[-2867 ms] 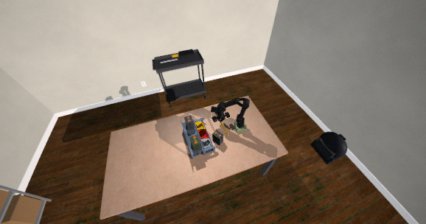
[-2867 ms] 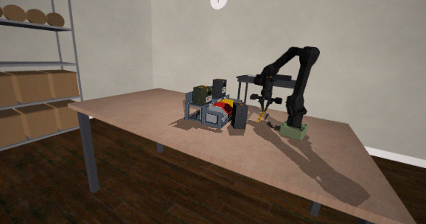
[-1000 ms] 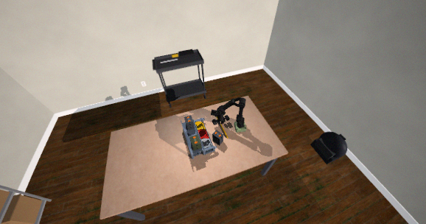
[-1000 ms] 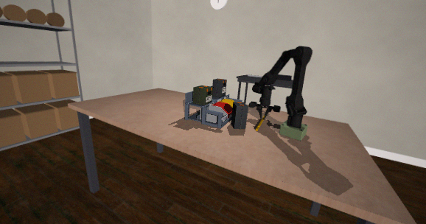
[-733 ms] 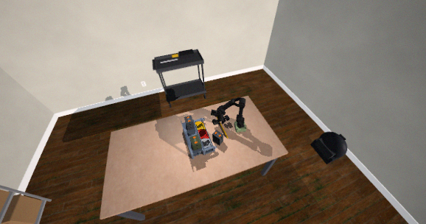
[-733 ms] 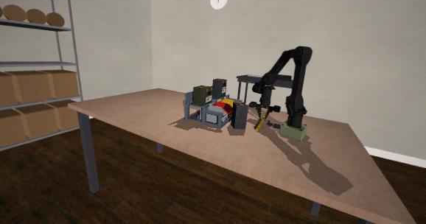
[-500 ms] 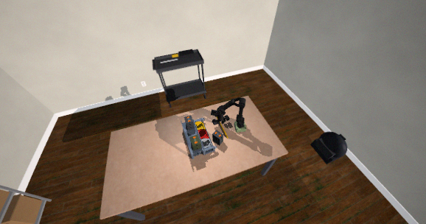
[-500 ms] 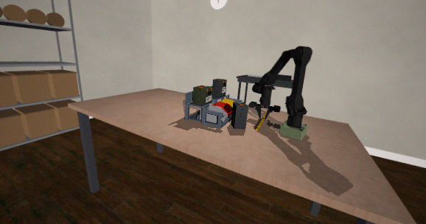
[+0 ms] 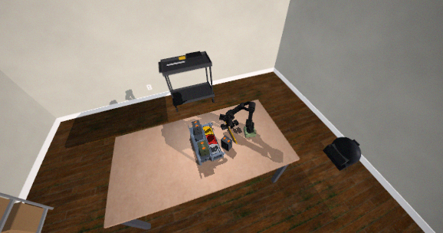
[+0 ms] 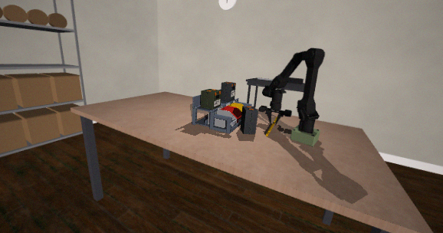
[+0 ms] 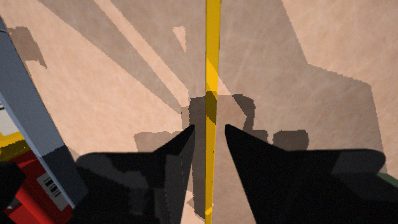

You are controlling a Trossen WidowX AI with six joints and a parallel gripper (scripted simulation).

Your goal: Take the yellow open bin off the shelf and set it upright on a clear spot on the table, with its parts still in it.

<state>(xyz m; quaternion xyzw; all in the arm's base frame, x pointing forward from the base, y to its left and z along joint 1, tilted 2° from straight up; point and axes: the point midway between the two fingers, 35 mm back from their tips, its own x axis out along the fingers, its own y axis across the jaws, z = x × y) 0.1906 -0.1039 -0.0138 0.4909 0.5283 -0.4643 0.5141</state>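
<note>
The yellow bar lies 4 cm below my hand. From my hand the other things lie so: yellow open bin 26 cm ahead, 1 cm to the right; then red bin 25 cm ahead, 10 cm to the left; then black box 19 cm to the left, 9 cm ahead, 2 cm above.
</note>
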